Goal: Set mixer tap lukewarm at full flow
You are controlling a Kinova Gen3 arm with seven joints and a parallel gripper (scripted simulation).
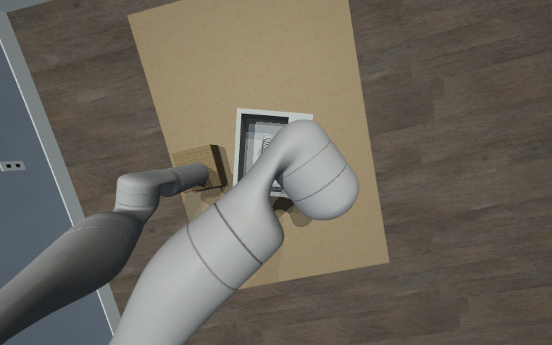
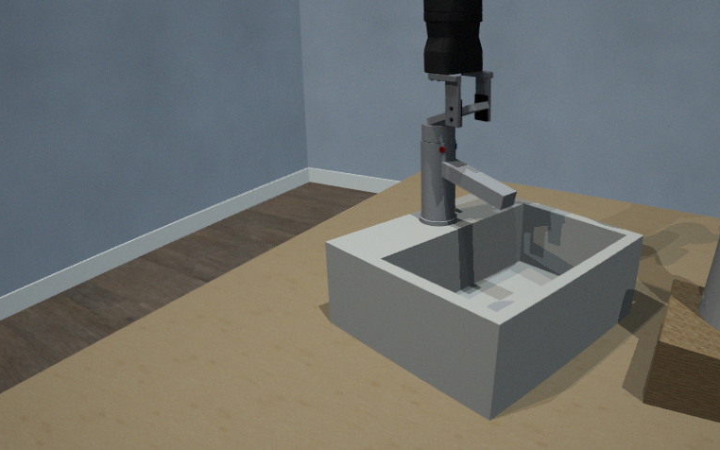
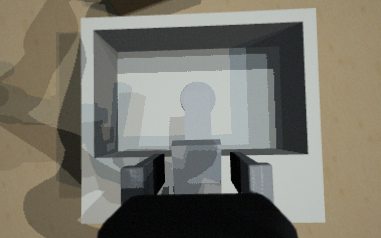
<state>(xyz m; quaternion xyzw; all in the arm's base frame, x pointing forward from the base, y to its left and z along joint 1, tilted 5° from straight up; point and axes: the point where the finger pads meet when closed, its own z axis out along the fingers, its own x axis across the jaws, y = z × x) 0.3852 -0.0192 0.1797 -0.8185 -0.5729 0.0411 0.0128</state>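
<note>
My hand is 20 mm short of the flat lever, 10 mm to the left of it and 10 mm above it. Also, from my hand: grey square sink 60 mm behind, 20 mm to the left, 250 mm below; grey mixer tap 30 mm ahead, 10 mm to the right, 60 mm below.
</note>
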